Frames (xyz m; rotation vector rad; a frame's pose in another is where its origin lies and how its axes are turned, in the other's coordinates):
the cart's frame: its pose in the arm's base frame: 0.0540 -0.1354 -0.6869 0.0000 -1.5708 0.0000
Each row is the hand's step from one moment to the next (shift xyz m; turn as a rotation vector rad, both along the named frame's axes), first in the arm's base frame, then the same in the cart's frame.
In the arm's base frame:
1: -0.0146 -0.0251 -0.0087 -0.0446 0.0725 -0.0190
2: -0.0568 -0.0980 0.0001 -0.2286 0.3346 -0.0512
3: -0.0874 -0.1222 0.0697 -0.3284 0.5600 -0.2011
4: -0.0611 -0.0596 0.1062 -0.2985 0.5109 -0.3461
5: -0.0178 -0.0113 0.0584 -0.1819 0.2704 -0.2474
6: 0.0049 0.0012 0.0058 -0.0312 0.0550 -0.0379
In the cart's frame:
1: -0.0087 -0.0251 0.0146 -0.0190 0.0725 0.0446
2: 0.0001 -0.0980 0.0568 -0.0512 0.3346 0.2286
3: 0.0697 -0.1222 0.0874 -0.2011 0.5600 0.3284
4: 0.1062 -0.0596 0.0611 -0.3461 0.5109 0.2985
5: 0.0584 -0.0113 0.0178 -0.2474 0.2704 0.1819
6: 0.0058 0.0012 -0.0049 -0.0379 0.0550 0.0312

